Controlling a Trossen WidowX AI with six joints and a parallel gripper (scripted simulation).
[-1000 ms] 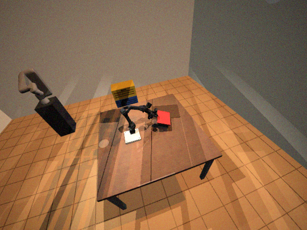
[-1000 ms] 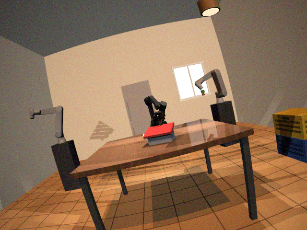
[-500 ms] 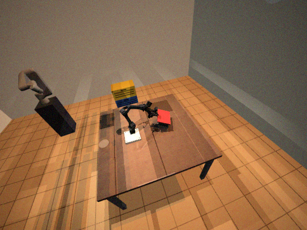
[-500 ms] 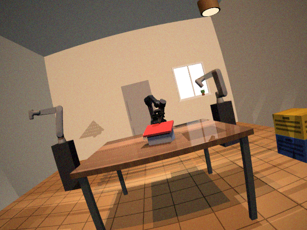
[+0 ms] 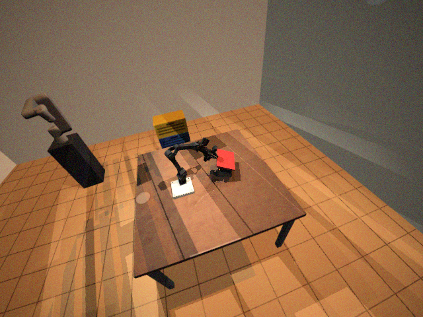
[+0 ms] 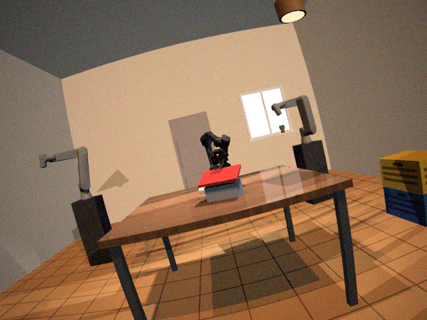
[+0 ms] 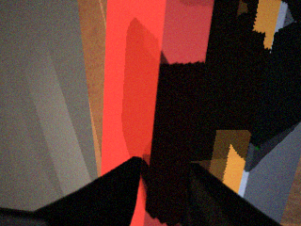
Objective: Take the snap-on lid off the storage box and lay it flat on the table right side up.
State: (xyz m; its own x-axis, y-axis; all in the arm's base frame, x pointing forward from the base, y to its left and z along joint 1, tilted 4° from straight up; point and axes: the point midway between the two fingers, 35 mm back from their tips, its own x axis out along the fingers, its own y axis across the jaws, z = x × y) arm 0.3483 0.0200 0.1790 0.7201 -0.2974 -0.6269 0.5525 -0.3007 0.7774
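The red lid is 70 mm ahead of my gripper tip, 30 mm to the right of it and 20 mm below it. Round my gripper tip: grey storage box (60 mm ahead, 20 mm to the right, 120 mm below).
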